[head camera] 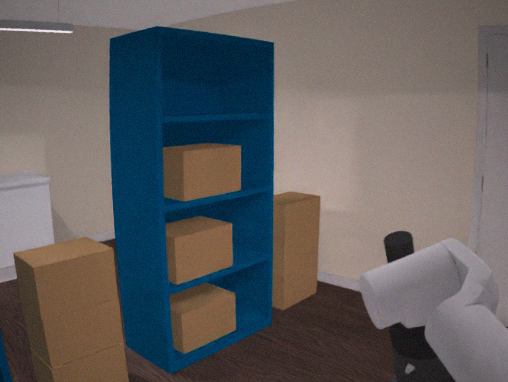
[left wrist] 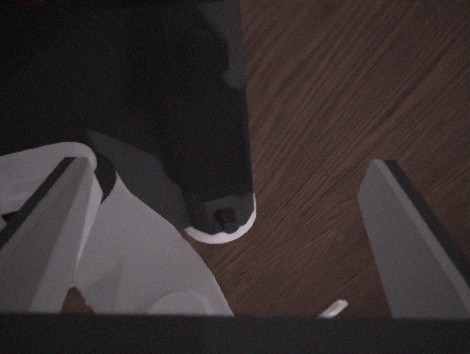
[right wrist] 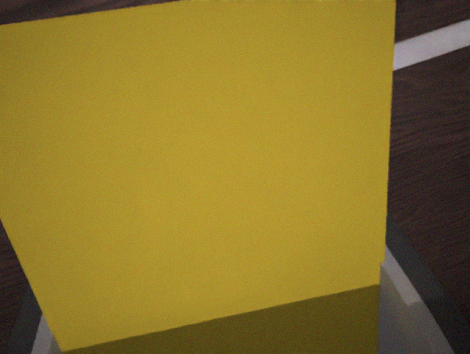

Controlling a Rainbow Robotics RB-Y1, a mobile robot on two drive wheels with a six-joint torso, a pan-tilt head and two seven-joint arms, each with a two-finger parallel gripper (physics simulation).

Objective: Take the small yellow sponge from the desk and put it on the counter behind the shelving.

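Frame: origin at the robot's base, x right, y back, z down, level; centimetres.
Seen in the pictures: left gripper, fingertip midpoint: [left wrist: 228,177]; right gripper, fingertip midpoint: [right wrist: 207,198].
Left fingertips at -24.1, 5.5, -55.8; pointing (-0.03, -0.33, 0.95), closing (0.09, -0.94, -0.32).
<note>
A point is followed by its place in that frame, as x, y, z.
The yellow sponge [right wrist: 200,150] @[28.2, -34.2, -110.7] fills most of the right wrist view, with dark floor beyond its edges. My right gripper [right wrist: 207,198] @[26.1, -32.1, -106.6] is shut on it, one finger showing low on each side; the sponge hides the fingertips. My left gripper [left wrist: 228,177] @[-24.1, 5.5, -55.8] is open, its fingers wide apart above the floor beside my own base, with nothing between them. The blue shelving [head camera: 135,190] @[-62.5, -221.5, -105.6] stands upright left of the middle in the head view. A white counter [head camera: 25,220] @[-204.2, -350.1, -54.4] shows in part at the far left, farther back than the shelving. The desk does not show.
Stacked cardboard boxes [head camera: 75,285] @[-85.0, -177.7, -67.2] stand at the shelving's left front. A tall cardboard box [head camera: 297,250] @[33.8, -311.4, -43.7] stands beside its right side. Cardboard boxes [head camera: 212,172] @[-22.1, -239.0, -112.6] sit on its shelves. A door frame [head camera: 482,125] @[156.5, -268.6, -141.9] is at the right. My right arm [head camera: 410,290] @[16.1, -24.4, -131.5] shows at the lower right.
</note>
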